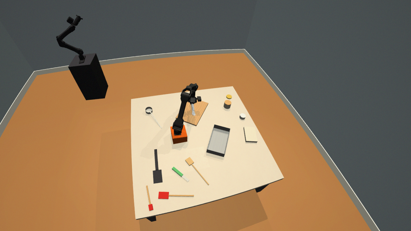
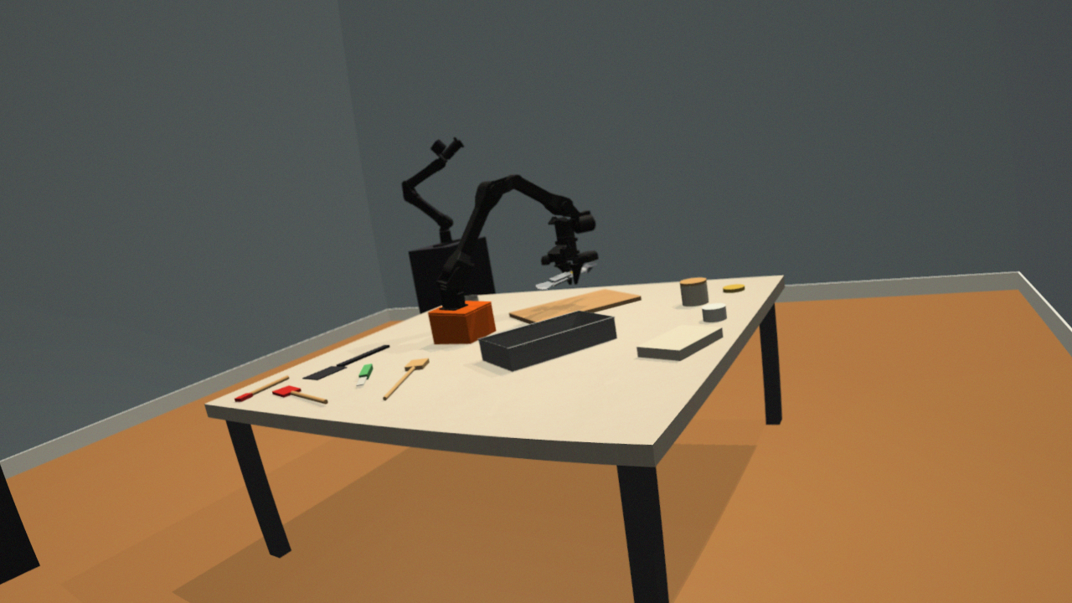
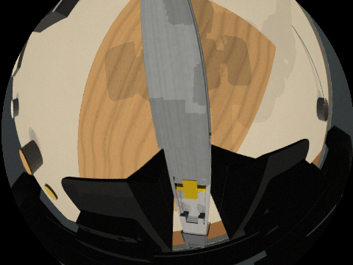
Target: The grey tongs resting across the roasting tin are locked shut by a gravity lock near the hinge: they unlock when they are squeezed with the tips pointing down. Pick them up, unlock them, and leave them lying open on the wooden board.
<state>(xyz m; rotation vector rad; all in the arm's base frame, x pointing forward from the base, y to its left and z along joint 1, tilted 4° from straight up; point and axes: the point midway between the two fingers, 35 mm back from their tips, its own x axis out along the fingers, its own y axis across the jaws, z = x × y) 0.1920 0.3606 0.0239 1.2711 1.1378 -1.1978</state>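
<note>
Now: gripper tip 1 cm short of the wooden board, 2 cm to the left of it and 7 cm above it. Round my gripper tip: lidded jar 42 cm ahead, 4 cm below; then yellow lock piece 1 cm to the left, 4 cm above; then roasting tin 19 cm ahead, 46 cm to the right, 5 cm below.
</note>
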